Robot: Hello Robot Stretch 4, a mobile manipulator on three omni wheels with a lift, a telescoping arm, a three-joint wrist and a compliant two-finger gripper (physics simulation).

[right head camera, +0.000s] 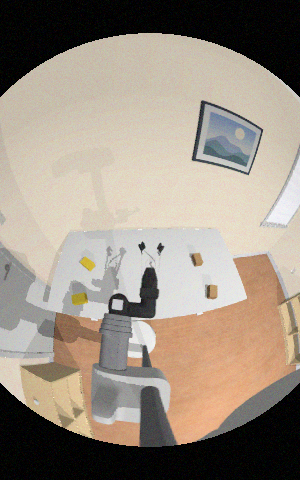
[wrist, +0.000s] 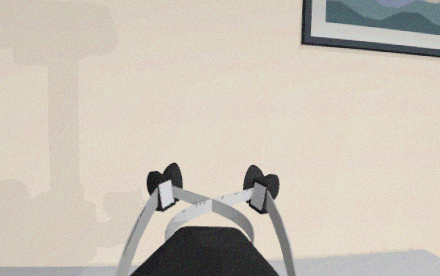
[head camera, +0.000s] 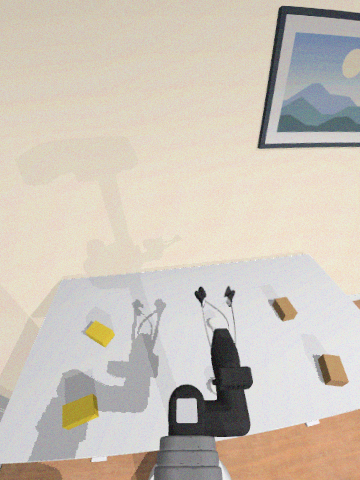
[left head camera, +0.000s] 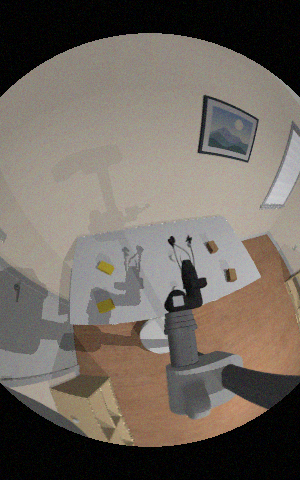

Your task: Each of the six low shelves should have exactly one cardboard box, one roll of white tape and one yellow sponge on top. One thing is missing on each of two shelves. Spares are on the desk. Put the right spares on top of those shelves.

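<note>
My gripper (head camera: 215, 296) (left head camera: 180, 240) (right head camera: 151, 247) (wrist: 213, 179) is open and empty, above the white desk (head camera: 280, 395) (right head camera: 175, 300). Two yellow sponges lie on the desk's left part, the rear sponge (head camera: 100, 333) (left head camera: 105, 268) (right head camera: 87, 263) and the front sponge (head camera: 80, 411) (left head camera: 105, 306) (right head camera: 79, 299). Two brown boxes stand on the right part, the rear box (head camera: 284, 309) (left head camera: 212, 247) (right head camera: 197, 259) and the front box (head camera: 333, 370) (left head camera: 230, 275) (right head camera: 212, 292). Near my wrist, two pale round edges look like tape rolls, mostly hidden.
A low wooden shelf (left head camera: 80, 385) (right head camera: 50, 372) is at the lower left, with a small white roll (left head camera: 75, 420) (right head camera: 36, 401) on top. Part of another shelf (right head camera: 290, 320) shows at the right. The wall with a framed picture (head camera: 270, 80) is behind the desk. A grey door is at the left.
</note>
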